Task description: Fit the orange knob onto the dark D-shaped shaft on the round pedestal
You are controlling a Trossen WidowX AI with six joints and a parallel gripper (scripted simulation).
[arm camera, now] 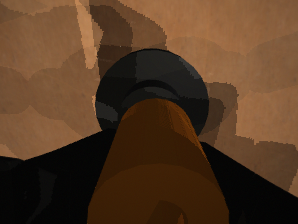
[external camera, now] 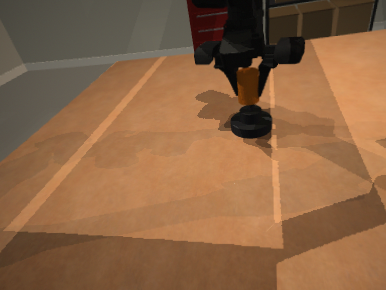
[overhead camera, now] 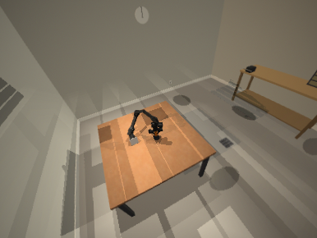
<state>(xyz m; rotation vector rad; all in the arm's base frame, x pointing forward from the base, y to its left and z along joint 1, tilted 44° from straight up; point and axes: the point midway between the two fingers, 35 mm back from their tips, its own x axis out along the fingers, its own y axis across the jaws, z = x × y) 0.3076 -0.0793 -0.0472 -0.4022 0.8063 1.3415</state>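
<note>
My gripper tip is 20 mm below the orange knob. From my gripper tip the other things lie so: dark round pedestal 40 mm below.
</note>
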